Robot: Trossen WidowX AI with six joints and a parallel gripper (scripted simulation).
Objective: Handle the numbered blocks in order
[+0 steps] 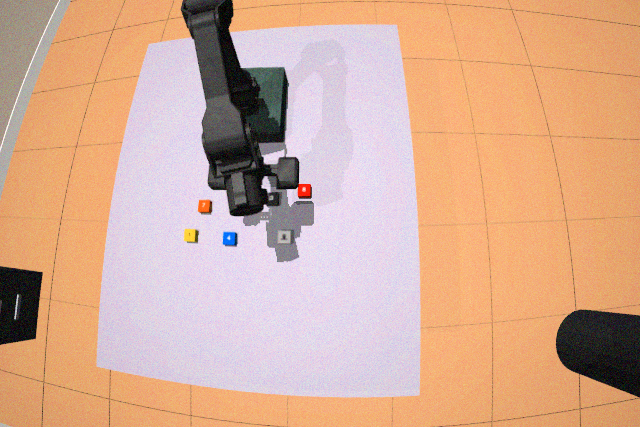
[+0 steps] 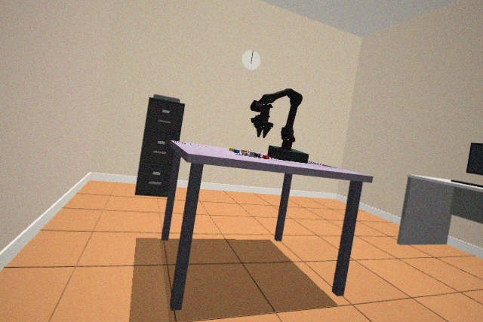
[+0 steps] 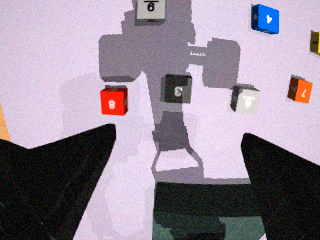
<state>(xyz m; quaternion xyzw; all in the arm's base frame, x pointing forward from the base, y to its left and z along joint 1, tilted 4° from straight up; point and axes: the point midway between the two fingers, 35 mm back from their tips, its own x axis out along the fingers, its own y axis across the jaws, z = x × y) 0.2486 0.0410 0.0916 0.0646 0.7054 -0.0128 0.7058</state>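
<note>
My gripper tip is 110 mm above the dark grey block. The rest, counted from my gripper tip: white block 110 mm ahead, 20 mm to the left, 110 mm below; then red block 10 mm behind, 80 mm to the left, 110 mm below.
</note>
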